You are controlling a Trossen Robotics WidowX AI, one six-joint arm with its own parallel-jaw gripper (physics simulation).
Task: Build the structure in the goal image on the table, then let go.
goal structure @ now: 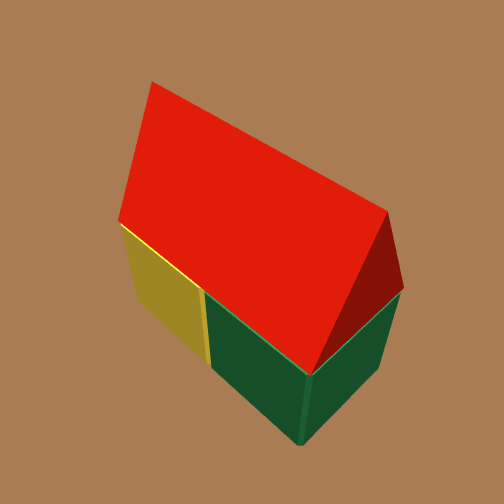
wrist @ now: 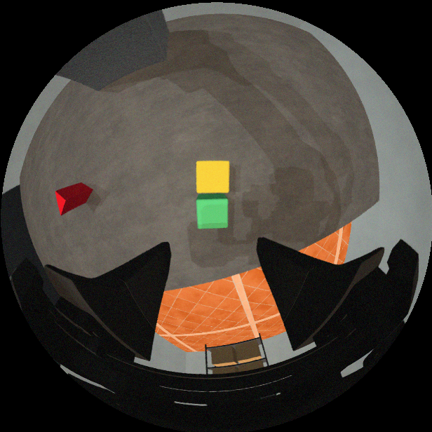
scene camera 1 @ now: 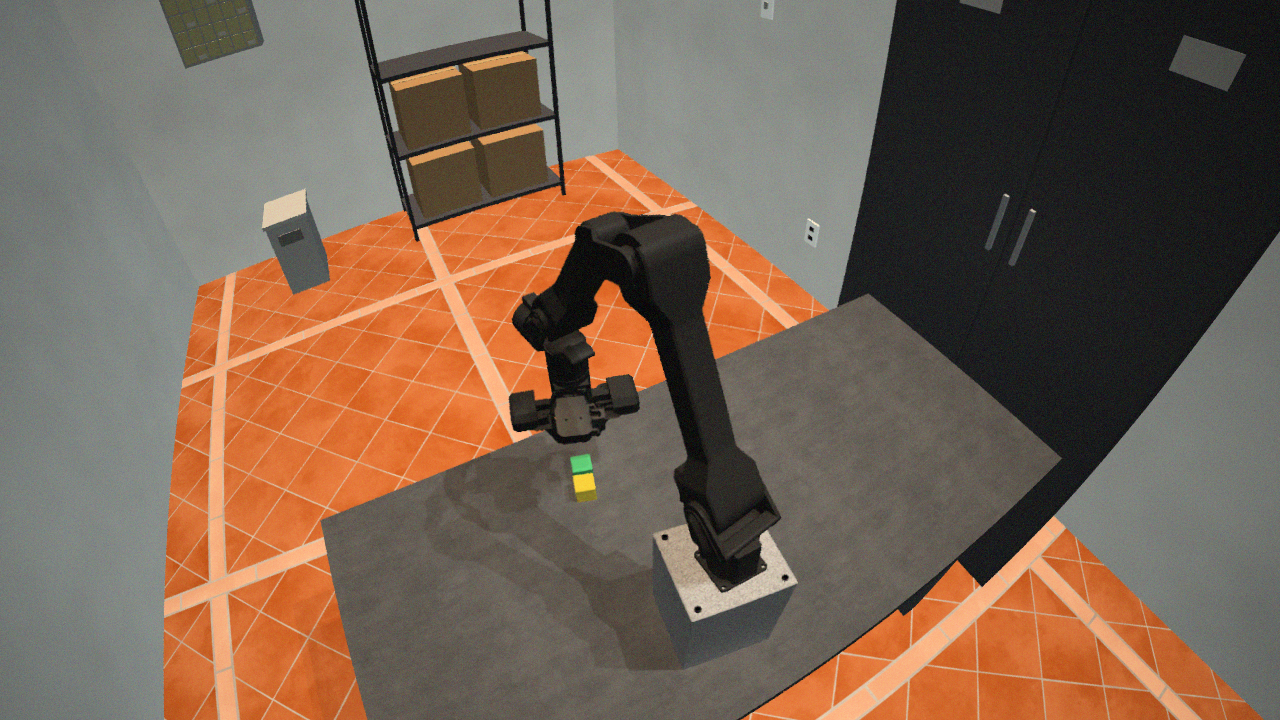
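Seen in the pictures: arm's base, origin of its link: (scene camera 1: pixel 730 561).
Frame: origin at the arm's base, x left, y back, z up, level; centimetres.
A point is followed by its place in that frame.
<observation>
A yellow cube (scene camera 1: pixel 584 486) {x 7.1, y -28.8, z -16.3 cm} (wrist: pixel 213 176) and a green cube (scene camera 1: pixel 581 463) {x 5.6, y -33.3, z -16.3 cm} (wrist: pixel 212 213) are close together on the grey table (scene camera 1: pixel 850 420) {x -43.1, y -19.6, z -19.6 cm} (wrist: pixel 140 130). The green one is on the side farther from the robot's base. Whether they touch is unclear. A red block (wrist: pixel 75 196) with a pointed end face lies well to the left in the wrist view; it does not show in the scene view. My gripper (scene camera 1: pixel 573 438) {x 5.5, y -33.2, z -9.5 cm} (wrist: pixel 213 246) is open and empty above the table, over the far side of the cubes. Its fingertips are hidden in the scene view.
The arm's base stands on a grey box (scene camera 1: pixel 725 617) {x 3.8, y 5.3, z -1.9 cm} (wrist: pixel 125 55) near the cubes. The table's far edge is close behind the green cube. A black cabinet (scene camera 1: pixel 966 179) stands at the right. A shelf rack (scene camera 1: pixel 460 58) and a grey bin (scene camera 1: pixel 304 255) stand beyond the table.
</observation>
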